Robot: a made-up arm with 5 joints.
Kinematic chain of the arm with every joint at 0, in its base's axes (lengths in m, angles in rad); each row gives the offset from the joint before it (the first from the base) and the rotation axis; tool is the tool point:
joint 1: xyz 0 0 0.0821 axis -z
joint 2: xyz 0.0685 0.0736 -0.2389 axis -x
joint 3: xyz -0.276 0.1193 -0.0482 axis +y
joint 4: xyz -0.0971 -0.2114 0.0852 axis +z
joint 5: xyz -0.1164 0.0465 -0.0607 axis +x
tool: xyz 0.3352 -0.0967 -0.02
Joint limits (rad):
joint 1: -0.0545..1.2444
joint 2: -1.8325..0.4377
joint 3: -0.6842..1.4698
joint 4: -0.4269..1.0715
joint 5: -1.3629..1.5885
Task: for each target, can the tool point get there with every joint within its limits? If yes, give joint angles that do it. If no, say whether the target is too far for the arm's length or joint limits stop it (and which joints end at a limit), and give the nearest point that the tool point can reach.
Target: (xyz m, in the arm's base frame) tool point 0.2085 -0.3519 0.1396
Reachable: no: joint limits stop it (at a limit: joint 1, joint 2, joint 4) | nearest point -0.0760 -0.1184 -0.0763 | short by 0.427 m
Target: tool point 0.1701 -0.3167 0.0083
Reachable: no: joint limits stop it (at a limit: joint 1, joint 2, joint 4) | nearest point -0.0652 -0.1275 -0.1058 | short by 0.323 m
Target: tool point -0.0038 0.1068 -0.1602
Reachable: yes | joints 1.0925 0.2299 -0.5139 0.4859 0.2751
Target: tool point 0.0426 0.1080 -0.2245
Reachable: yes | joints 1.1032 -1.4298 0.1312 0.3474 -0.3875
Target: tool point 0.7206 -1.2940 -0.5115
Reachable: no: too far | nearest point -0.0920 -0.1644 -0.2156 | short by 1.423 m
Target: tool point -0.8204 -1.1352 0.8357
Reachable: no: too far | nearest point -0.1816 -0.1094 -0.0091 | short by 1.474 m
